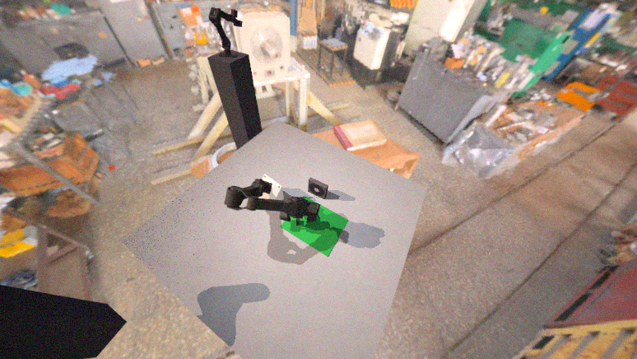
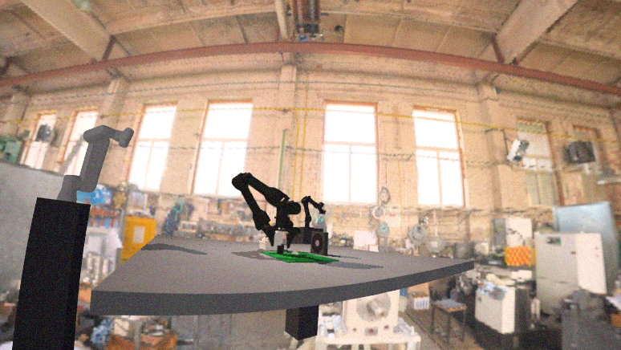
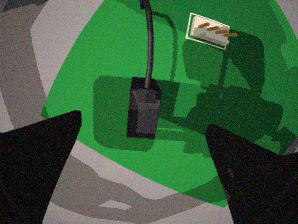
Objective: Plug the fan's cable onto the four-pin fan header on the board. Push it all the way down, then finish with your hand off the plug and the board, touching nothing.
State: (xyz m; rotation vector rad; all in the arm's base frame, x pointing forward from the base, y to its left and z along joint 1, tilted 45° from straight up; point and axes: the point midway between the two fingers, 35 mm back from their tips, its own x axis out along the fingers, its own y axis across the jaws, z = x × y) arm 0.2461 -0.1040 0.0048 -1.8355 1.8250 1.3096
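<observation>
The dark plug lies 1 cm behind my gripper tip, 1 cm to the left of it and 1 cm below it. Also, from my gripper tip: flat green board: 8 cm ahead, 5 cm to the left, 5 cm below; black fan: 23 cm to the left, 2 cm above.
</observation>
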